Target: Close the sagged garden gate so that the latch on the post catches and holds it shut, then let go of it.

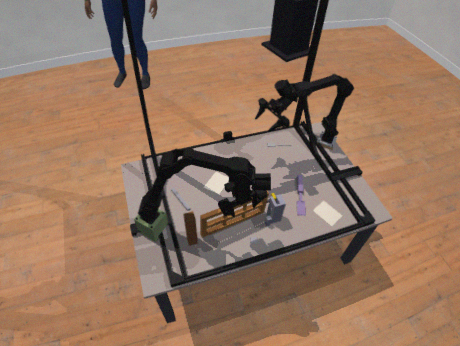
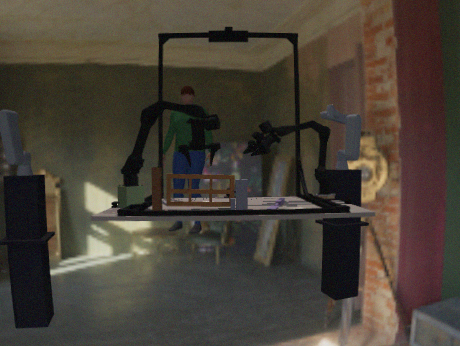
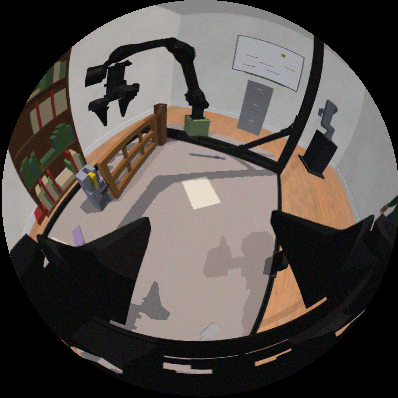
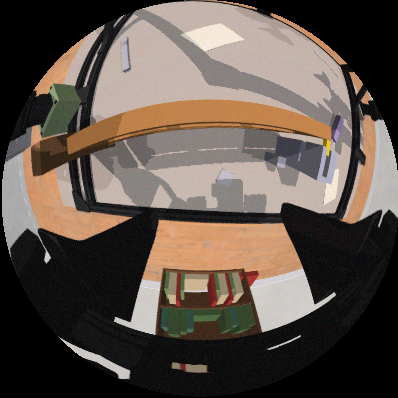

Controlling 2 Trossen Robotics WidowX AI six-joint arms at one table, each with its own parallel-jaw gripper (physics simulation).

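Places are measured from the left arm's base along level axes (x ahead, y left, z up), in centimetres.
Pixels of known places: left gripper, between the fingertips: (image 1: 261,125) (image 2: 247,154) (image 3: 212,220); right gripper, between the fingertips: (image 1: 243,211) (image 2: 201,166) (image 3: 114,120) (image 4: 221,212); left arm's base, origin of its link: (image 1: 327,138) (image 2: 324,193); right arm's base, origin of its link: (image 1: 150,216) (image 2: 130,185) (image 3: 196,116) (image 4: 44,109).
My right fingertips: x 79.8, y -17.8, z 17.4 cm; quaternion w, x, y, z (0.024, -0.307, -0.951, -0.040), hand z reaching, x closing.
For each thing: its top centre in the pictures, then the offset to it from my right fingertips. "spot": a spot on its surface instead.
- brown wooden gate, centre of its top: (image 4: 252,152) (image 3: 116,133) (image 1: 245,207) (image 2: 207,173) dy -0.9, dx -4.7, dz -3.2 cm
- brown post, a spot on its surface: (image 4: 47,155) spot: dy -16.4, dx +10.6, dz -1.6 cm
- grey latch post, a spot on its surface: (image 3: 93,187) spot: dy +8.4, dx -17.9, dz -11.8 cm
- latch post's yellow part, a spot on its surface: (image 4: 328,146) (image 3: 90,174) (image 1: 274,195) spot: dy +6.9, dx -18.5, dz -6.6 cm
- purple tool, centre of its top: (image 3: 79,253) (image 4: 335,143) (image 2: 277,200) (image 1: 301,192) dy +16.6, dx -34.6, dz -17.0 cm
- grey stick, centre of its top: (image 4: 123,50) (image 3: 207,153) (image 1: 180,198) dy -34.6, dx -4.8, dz -19.2 cm
The brown wooden gate (image 1: 203,226) (image 2: 177,191) (image 3: 107,181) (image 4: 210,111) stands upright between the brown post (image 1: 190,228) (image 2: 157,189) (image 3: 160,124) (image 4: 47,155) and the grey latch post (image 1: 276,210) (image 2: 242,194) (image 3: 93,187). Its far end is close beside the latch post's yellow part (image 1: 274,196) (image 3: 93,179) (image 4: 328,146); whether the latch has caught it, I cannot tell. My right gripper (image 1: 242,207) (image 2: 201,162) (image 3: 114,120) (image 4: 221,212) is open and empty above the gate. My left gripper (image 1: 267,121) (image 2: 250,151) (image 3: 212,220) is open and empty, high near the table's back edge.
A purple tool (image 1: 301,207) (image 3: 78,236) lies beyond the latch post, with a cream sheet (image 1: 327,213) beside it. Another cream sheet (image 3: 201,193) (image 4: 212,36) and a grey stick (image 3: 207,156) (image 4: 125,55) lie behind the gate. Black frame bars run along the table's edges.
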